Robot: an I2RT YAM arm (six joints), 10 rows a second.
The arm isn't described. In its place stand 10 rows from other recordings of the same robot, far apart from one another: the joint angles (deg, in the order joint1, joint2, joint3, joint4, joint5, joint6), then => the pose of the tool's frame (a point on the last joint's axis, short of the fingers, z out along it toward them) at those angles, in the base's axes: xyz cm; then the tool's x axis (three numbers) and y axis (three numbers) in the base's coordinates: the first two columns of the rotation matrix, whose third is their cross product.
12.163 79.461 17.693 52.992 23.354 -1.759 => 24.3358 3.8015 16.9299 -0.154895 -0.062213 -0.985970 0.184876 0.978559 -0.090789
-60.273 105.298 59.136 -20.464 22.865 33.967 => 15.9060 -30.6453 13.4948 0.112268 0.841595 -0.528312 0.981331 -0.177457 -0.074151
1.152 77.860 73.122 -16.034 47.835 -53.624 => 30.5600 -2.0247 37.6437 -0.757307 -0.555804 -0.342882 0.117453 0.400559 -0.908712
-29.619 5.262 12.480 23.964 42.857 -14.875 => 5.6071 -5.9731 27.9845 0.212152 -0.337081 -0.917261 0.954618 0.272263 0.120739
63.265 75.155 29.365 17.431 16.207 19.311 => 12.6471 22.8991 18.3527 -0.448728 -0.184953 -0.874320 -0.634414 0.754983 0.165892
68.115 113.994 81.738 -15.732 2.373 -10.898 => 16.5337 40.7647 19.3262 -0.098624 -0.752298 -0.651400 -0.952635 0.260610 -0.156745
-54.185 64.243 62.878 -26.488 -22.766 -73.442 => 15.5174 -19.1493 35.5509 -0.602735 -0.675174 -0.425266 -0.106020 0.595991 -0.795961
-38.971 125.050 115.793 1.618 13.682 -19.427 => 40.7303 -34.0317 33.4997 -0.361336 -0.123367 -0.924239 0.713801 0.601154 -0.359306
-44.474 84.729 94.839 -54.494 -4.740 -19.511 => 21.9450 -21.1334 40.1884 -0.689567 0.210569 -0.692934 0.451678 0.872957 -0.184210
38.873 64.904 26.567 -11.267 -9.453 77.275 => 15.8369 13.5175 16.4571 -0.815303 0.578663 -0.020742 0.423742 0.620675 0.659701
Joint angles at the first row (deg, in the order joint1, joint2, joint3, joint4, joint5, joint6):
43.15, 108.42, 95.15, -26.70, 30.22, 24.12
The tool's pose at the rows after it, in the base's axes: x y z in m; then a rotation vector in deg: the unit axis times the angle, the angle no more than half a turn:
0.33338 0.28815 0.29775 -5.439 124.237 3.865
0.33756 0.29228 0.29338 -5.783 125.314 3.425
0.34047 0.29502 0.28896 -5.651 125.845 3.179
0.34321 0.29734 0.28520 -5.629 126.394 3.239
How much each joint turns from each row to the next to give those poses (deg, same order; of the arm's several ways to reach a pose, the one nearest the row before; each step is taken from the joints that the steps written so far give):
0.00, 1.17, 1.53, -1.01, -0.20, -0.03
0.00, 1.69, 1.72, -1.27, -0.29, 0.26
0.00, 1.12, 0.76, -0.29, -0.02, 0.35
-0.04, 0.99, 0.71, -0.26, -0.30, 0.30

